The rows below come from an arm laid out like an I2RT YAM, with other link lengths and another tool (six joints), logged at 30 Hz.
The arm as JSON. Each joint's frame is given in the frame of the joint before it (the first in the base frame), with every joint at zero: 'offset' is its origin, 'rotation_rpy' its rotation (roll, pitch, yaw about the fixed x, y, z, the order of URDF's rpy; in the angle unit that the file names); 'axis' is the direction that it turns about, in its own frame. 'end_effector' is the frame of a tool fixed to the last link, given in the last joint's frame.
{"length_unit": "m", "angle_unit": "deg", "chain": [
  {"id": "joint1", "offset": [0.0, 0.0, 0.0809], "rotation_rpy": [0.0, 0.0, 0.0], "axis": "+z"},
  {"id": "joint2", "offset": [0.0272, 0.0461, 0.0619], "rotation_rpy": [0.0, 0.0, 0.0], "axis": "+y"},
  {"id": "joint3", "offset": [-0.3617, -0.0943, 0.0], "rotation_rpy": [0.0, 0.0, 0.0], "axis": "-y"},
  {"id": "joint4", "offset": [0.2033, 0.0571, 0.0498], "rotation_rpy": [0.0, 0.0, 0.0], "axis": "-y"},
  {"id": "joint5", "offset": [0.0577, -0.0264, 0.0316], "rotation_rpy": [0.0, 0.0, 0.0], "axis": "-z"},
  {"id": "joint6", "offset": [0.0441, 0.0, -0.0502], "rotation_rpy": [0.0, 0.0, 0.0], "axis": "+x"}
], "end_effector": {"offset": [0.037, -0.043, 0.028], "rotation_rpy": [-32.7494, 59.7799, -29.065]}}
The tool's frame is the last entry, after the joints.
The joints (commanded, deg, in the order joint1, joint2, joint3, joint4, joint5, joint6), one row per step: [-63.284, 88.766, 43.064, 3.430, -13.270, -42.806]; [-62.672, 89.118, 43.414, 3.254, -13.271, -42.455]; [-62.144, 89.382, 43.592, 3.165, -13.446, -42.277]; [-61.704, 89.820, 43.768, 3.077, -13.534, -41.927]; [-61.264, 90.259, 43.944, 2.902, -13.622, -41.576]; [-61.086, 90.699, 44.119, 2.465, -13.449, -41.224]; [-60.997, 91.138, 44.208, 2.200, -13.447, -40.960]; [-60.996, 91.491, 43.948, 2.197, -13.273, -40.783]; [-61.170, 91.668, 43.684, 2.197, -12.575, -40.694]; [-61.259, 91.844, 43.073, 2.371, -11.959, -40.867]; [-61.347, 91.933, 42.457, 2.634, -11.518, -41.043]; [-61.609, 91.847, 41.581, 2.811, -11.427, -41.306]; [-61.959, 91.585, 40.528, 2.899, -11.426, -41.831]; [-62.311, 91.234, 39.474, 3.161, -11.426, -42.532]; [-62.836, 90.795, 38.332, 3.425, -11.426, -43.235]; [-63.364, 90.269, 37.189, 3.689, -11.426, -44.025]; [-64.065, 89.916, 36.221, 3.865, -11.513, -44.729]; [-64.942, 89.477, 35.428, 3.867, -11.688, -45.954]
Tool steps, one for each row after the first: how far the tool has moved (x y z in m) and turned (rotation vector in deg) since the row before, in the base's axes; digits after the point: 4 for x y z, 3 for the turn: [0.0038, -0.0005, -0.0005, 0.345, -0.108, 0.383]; [0.0034, 0.0002, -0.0007, 0.305, -0.118, 0.540]; [0.0029, -0.0006, -0.0016, 0.527, -0.070, 0.273]; [0.0029, -0.0004, -0.0019, 0.605, -0.023, 0.271]; [0.0011, -0.0010, -0.0025, 0.749, 0.266, -0.184]; [0.0009, -0.0010, -0.0025, 0.680, 0.168, -0.092]; [-0.0003, -0.0003, -0.0033, 0.574, 0.320, -0.244]; [-0.0020, -0.0007, -0.0024, 0.192, 0.606, -0.725]; [-0.0018, 0.0006, -0.0036, 0.235, 0.769, -0.394]; [-0.0016, 0.0009, -0.0030, 0.146, 0.580, -0.266]; [-0.0027, 0.0021, -0.0035, 0.377, 0.480, -0.135]; [-0.0035, 0.0032, -0.0035, 0.364, 0.588, 0.031]; [-0.0033, 0.0033, -0.0027, 0.054, 0.545, 0.162]; [-0.0044, 0.0035, -0.0027, 0.057, 0.541, -0.006]; [-0.0044, 0.0038, -0.0022, -0.054, 0.540, 0.058]; [-0.0046, 0.0027, -0.0024, 0.099, 0.474, -0.119]; [-0.0048, 0.0025, -0.0014, -0.179, 0.621, 0.155]
